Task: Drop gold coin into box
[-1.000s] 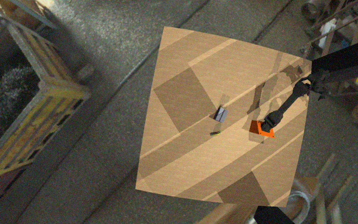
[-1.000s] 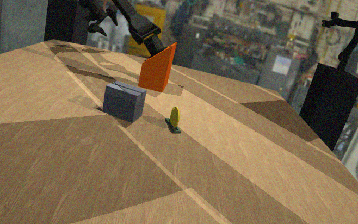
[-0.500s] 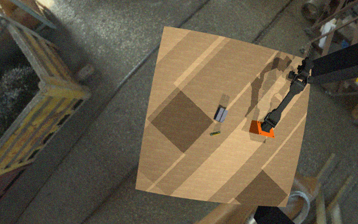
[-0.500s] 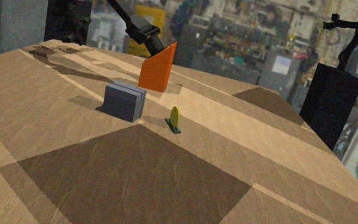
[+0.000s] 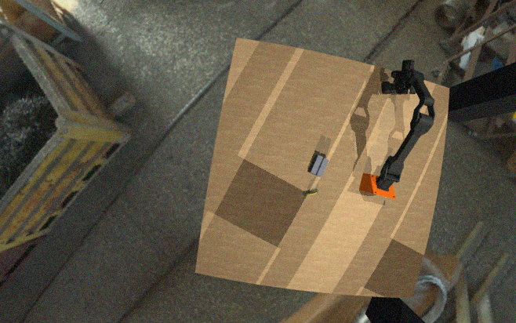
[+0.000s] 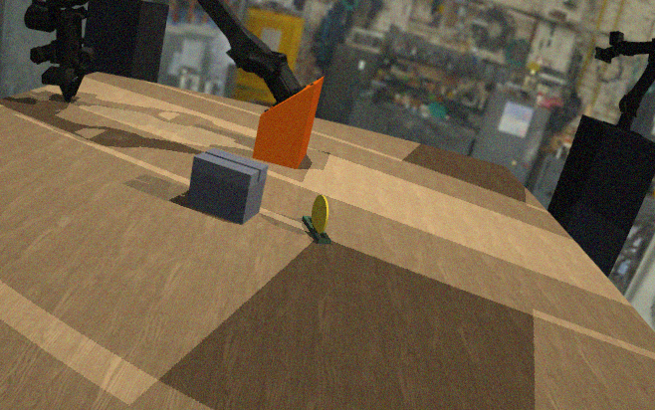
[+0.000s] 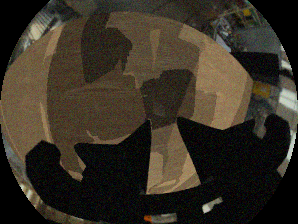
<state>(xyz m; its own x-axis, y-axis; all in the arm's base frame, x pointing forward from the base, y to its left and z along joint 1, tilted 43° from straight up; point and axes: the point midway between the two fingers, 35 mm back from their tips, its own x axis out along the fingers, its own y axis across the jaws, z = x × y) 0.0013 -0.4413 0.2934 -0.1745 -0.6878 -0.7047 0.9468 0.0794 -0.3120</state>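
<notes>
The gold coin is 32 cm ahead of my gripper tip, 66 cm to the left of it and 2 cm above it.
</notes>
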